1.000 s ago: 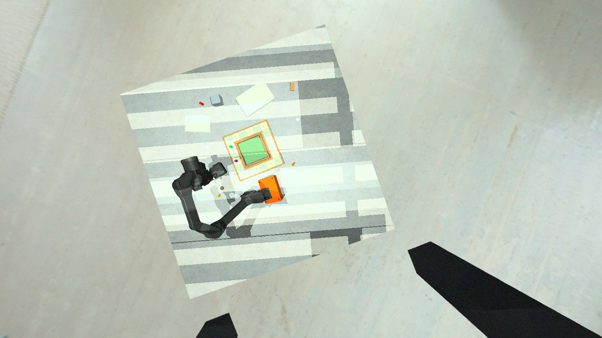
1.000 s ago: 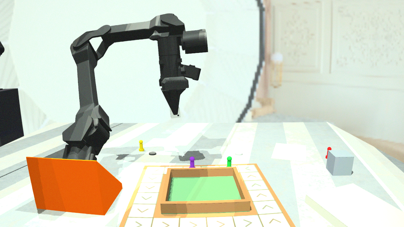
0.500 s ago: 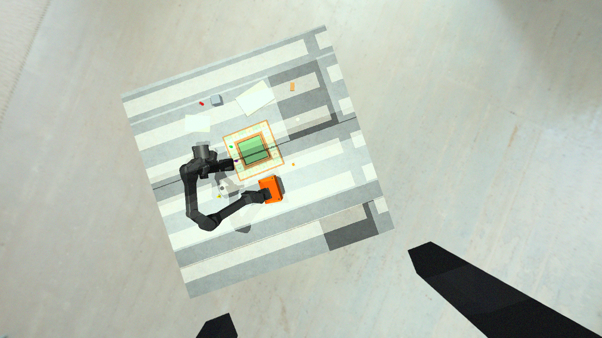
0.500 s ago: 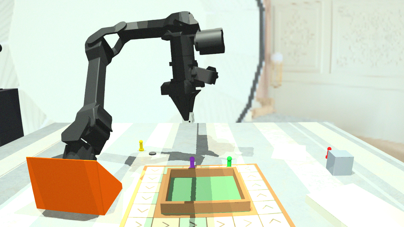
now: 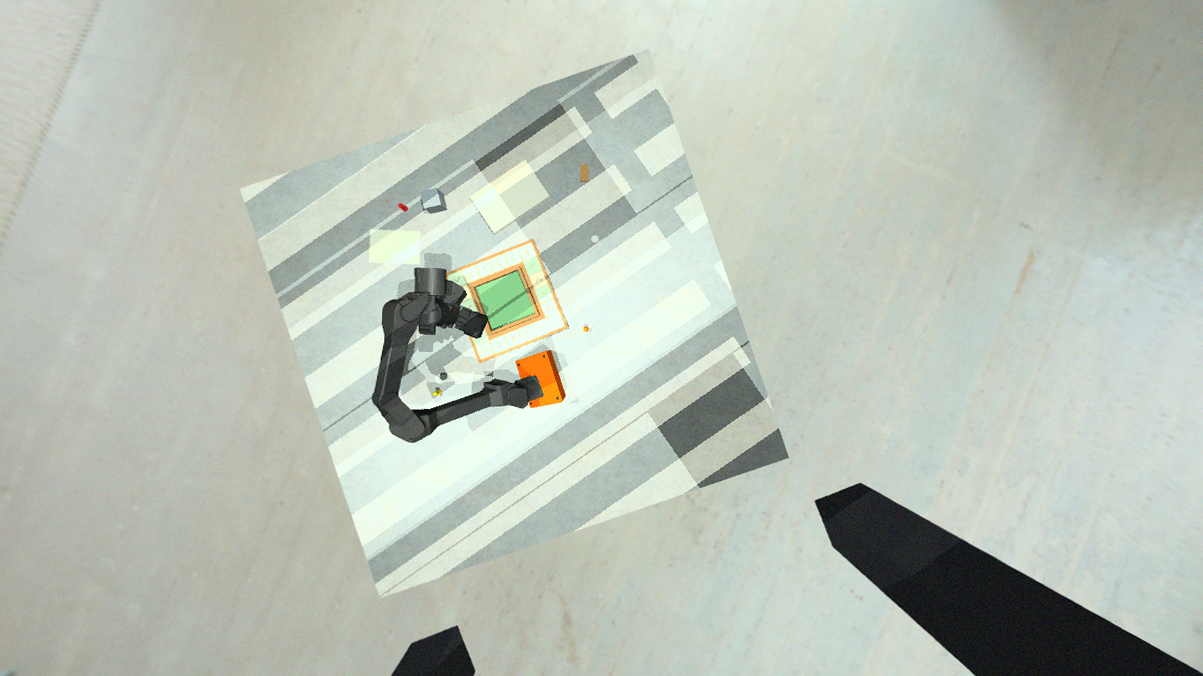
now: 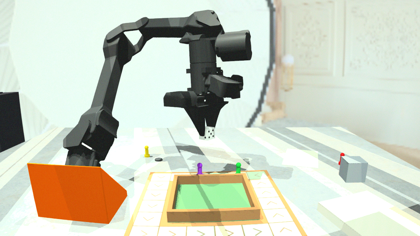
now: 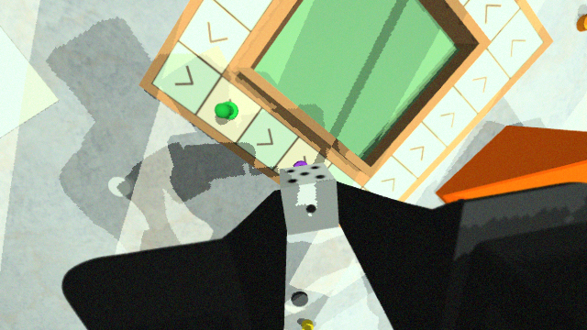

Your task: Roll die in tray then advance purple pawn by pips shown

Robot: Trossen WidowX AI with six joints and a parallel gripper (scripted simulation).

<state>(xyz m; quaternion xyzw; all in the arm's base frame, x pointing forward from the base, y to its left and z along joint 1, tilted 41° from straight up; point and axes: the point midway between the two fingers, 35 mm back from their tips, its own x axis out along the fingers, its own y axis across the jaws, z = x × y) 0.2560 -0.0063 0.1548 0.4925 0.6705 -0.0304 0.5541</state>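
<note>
Now: gripper tip 2 cm past the purple pawn, 1 cm to the right of it and 9 cm above it. Also, from my gripper tip: black disc 13 cm behind, 15 cm to the left, 11 cm below; then die right at my gripper tip; then green pawn 7 cm ahead, 9 cm below.
</note>
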